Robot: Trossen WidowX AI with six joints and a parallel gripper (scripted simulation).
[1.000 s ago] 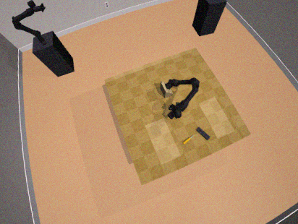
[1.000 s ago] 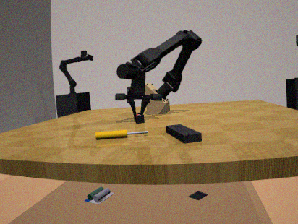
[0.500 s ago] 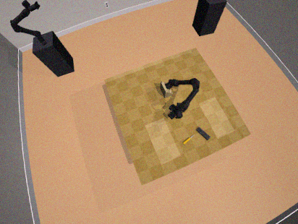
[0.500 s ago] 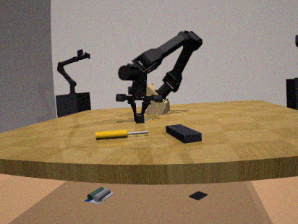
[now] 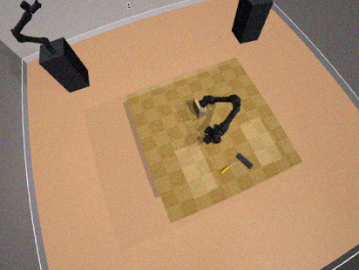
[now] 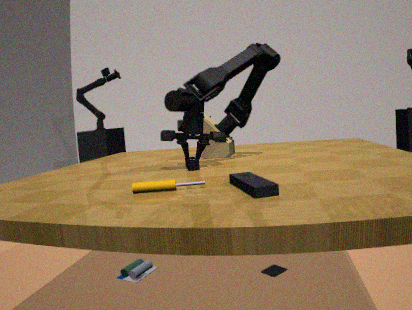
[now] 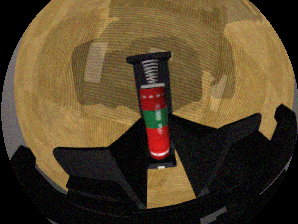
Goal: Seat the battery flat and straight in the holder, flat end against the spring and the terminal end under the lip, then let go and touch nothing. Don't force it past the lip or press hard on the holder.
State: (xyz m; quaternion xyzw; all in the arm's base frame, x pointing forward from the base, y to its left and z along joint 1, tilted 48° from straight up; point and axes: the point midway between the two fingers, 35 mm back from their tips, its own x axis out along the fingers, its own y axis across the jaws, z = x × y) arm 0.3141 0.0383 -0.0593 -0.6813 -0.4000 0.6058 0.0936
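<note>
Now: the battery 1 cm above my gripper tip. Round my gripper tip: yellow-handled screwdriver 29 cm ahead, 5 cm to the left; card 30 cm ahead, 20 cm below, 6 cm to the right; black block 29 cm ahead, 22 cm to the left, 1 cm above.
</note>
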